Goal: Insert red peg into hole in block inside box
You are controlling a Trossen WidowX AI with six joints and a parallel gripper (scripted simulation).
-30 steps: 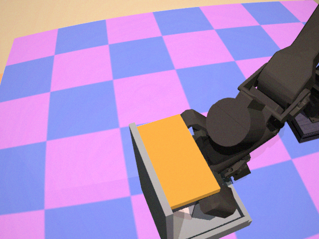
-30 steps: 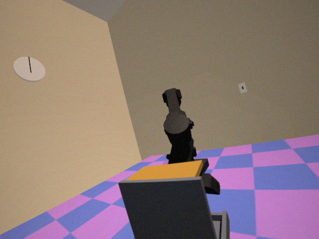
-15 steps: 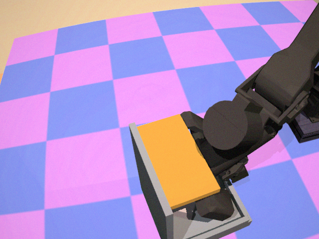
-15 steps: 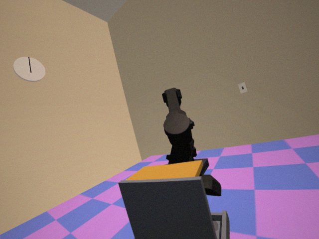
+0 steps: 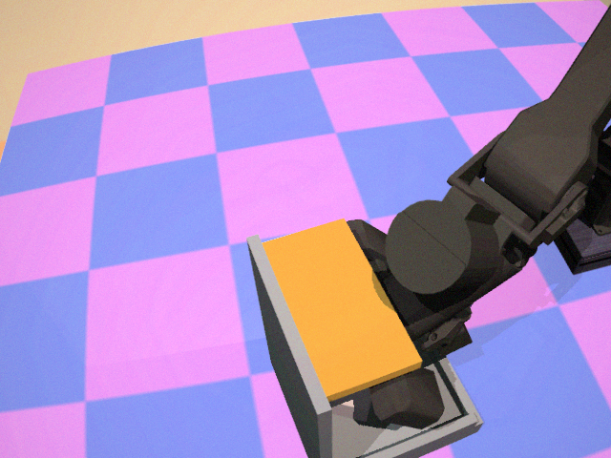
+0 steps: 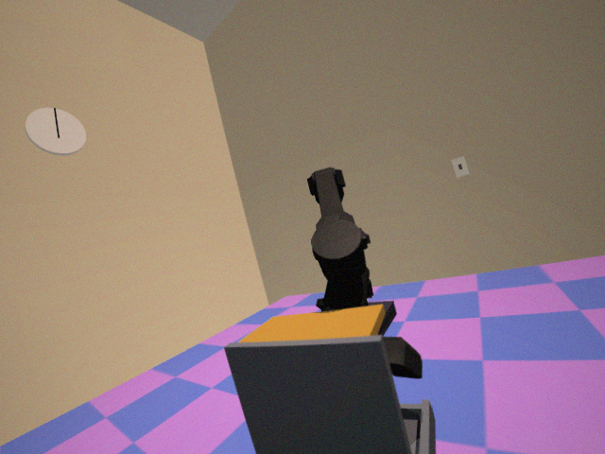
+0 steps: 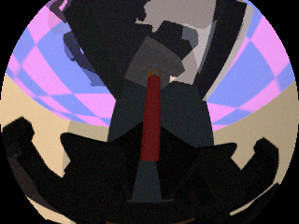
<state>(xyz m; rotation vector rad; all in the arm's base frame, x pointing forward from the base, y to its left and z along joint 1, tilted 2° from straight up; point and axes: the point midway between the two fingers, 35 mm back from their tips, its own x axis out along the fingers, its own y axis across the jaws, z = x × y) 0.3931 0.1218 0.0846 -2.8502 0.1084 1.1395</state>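
Right now my gripper tip is 20 mm to the right of the dark back wall, 20 mm below it and 20 mm short of it. Also, from my gripper tip: red peg (30 mm behind, 10 mm below); orange roof (110 mm above, 10 mm to the left, 10 mm behind).
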